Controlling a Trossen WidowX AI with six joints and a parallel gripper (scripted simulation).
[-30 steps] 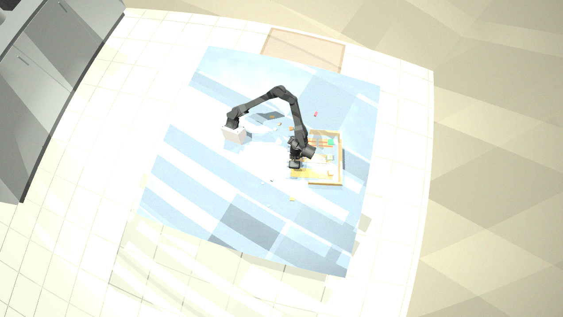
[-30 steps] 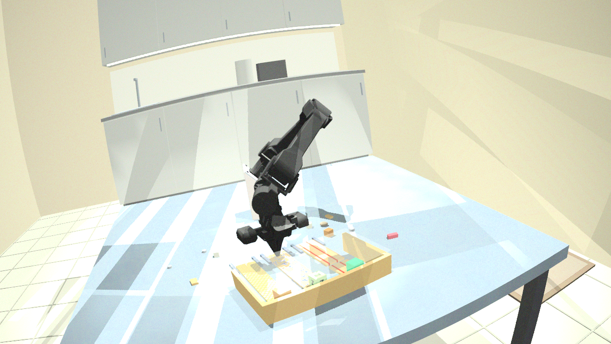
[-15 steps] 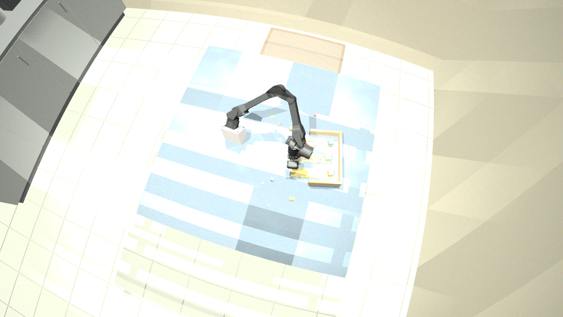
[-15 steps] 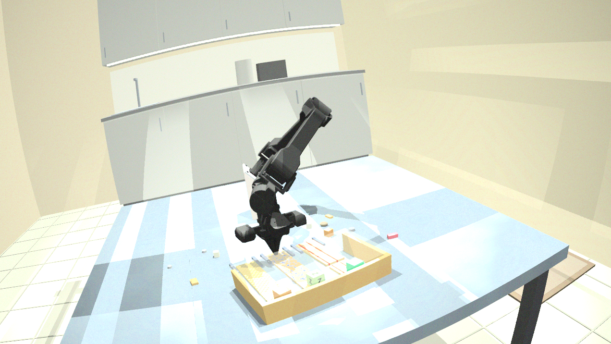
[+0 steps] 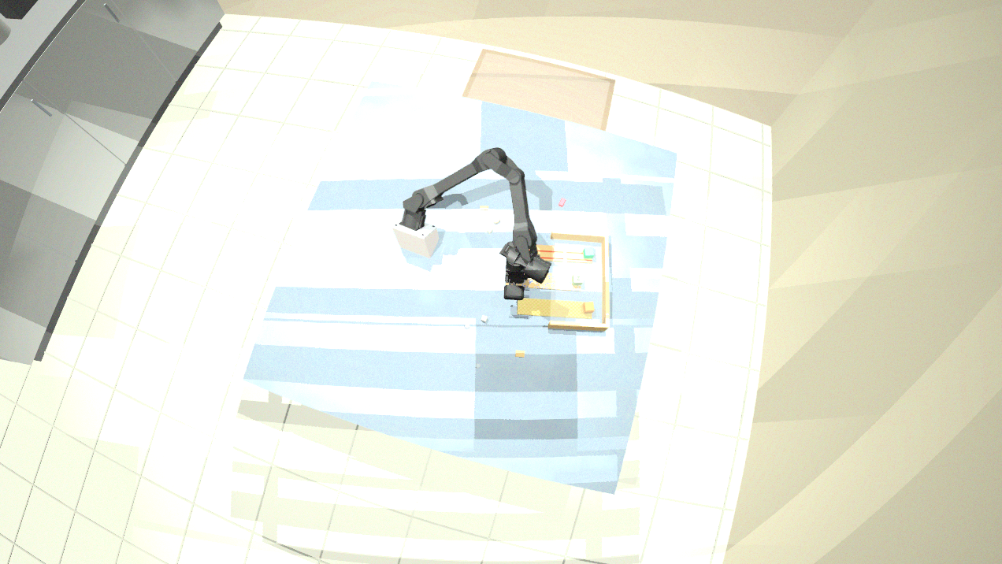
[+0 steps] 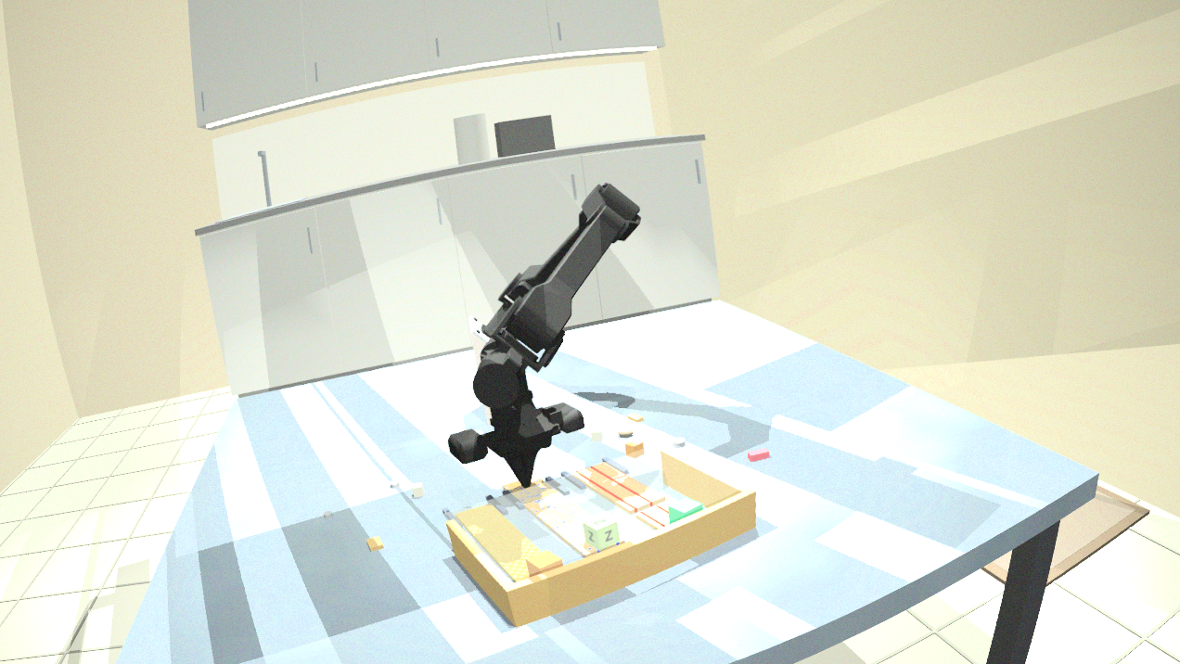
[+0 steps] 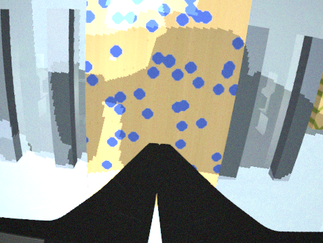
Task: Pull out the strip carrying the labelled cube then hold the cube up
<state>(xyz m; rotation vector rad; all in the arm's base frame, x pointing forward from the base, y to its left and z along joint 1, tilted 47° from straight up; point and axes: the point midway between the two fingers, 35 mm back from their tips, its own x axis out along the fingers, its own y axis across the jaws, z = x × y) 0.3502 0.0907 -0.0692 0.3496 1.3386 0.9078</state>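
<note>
The strip is 9 cm ahead of my gripper tip and 4 cm to the left of it.
</note>
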